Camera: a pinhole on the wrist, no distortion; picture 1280 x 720 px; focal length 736.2 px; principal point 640.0 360.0 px. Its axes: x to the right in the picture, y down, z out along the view. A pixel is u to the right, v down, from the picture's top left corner.
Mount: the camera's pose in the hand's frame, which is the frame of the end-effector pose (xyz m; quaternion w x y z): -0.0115 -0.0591 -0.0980 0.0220 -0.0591 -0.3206 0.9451
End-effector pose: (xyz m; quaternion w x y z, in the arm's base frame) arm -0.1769 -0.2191 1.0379 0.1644 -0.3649 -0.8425 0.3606
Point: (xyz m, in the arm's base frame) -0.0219 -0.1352 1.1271
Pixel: behind the camera
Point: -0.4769 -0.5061 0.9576
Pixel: 541.4 128.6
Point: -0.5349 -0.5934 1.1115
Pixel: 571.9 386.4
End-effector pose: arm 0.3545 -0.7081 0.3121 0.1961 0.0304 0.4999 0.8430
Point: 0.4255 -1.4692 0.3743
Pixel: behind the camera
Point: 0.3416 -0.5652 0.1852
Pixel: 140.6 326.6
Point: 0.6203 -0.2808 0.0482
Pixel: 599.5 494.0
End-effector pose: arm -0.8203 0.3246 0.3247 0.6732 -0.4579 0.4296 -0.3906
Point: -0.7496 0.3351 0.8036
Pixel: 678.0 590.6
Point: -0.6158 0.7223 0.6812
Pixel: 1082.5 106.8
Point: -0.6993 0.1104 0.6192
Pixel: 100.3 551.4
